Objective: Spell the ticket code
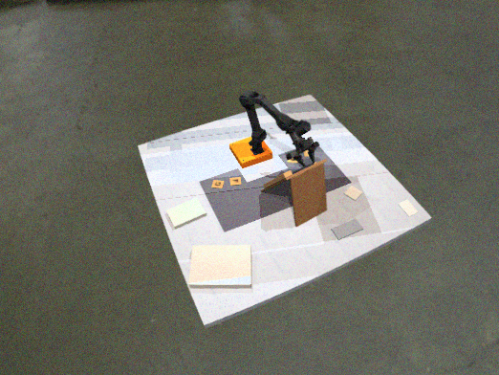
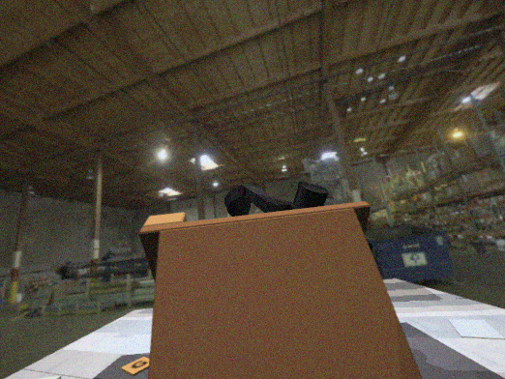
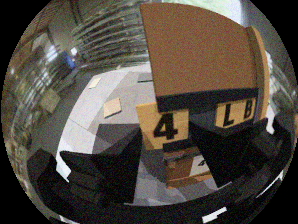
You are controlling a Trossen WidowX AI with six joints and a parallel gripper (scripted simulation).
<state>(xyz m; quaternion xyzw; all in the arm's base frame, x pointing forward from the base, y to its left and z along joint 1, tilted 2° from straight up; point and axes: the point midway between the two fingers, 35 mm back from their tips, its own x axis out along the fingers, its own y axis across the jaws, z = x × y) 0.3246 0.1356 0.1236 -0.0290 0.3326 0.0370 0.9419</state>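
Right now my gripper tip is 90 mm to the left of the white ticket, 80 mm above it and 50 mm past it. Round my gripper tip: dark mat: 160 mm below, 150 mm to the right, 140 mm behind; grey plate: 340 mm ahead, 160 mm below, 30 mm to the left.
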